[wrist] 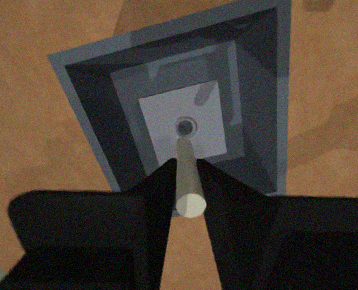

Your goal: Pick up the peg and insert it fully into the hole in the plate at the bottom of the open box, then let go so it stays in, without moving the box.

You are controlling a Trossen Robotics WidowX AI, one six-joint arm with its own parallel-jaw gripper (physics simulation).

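Places are measured from the arm's base along level axes (x left, y back, z up), in centimetres.
Where they show: gripper, fingertip midpoint: (pixel 186 164).
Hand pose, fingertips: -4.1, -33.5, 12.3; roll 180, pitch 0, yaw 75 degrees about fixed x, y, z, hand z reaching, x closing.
Each offset is from my fingertips to the top centre of the thing, as dx, dy, dz. "spot": to the spot under its first point. Level surfaces: height alone.
A pale grey-beige peg {+0.1, +0.0, +3.9} (pixel 187 170) is held between the two black fingers of my gripper (pixel 186 164), which is shut on it. The peg's near end faces the camera and its far end points toward the box's bottom. The blue-grey open box {spot: +0.5, +9.5, -4.8} (pixel 283 125) lies below, its walls around a light grey plate {-0.1, +0.4, -8.4} (pixel 155 115). The round hole (pixel 185 127) in the plate is visible and dark inside. In this view the peg's far end shows just below the hole, and the hole is uncovered. How high the tip is above the plate is hard to tell.
The brown table top {dz -14.6} (pixel 40 130) surrounds the box. The box's walls rise on all sides of the plate, and its near edge is partly hidden by the fingers. Shadows lie on the table at the right and top, and one falls on the plate.
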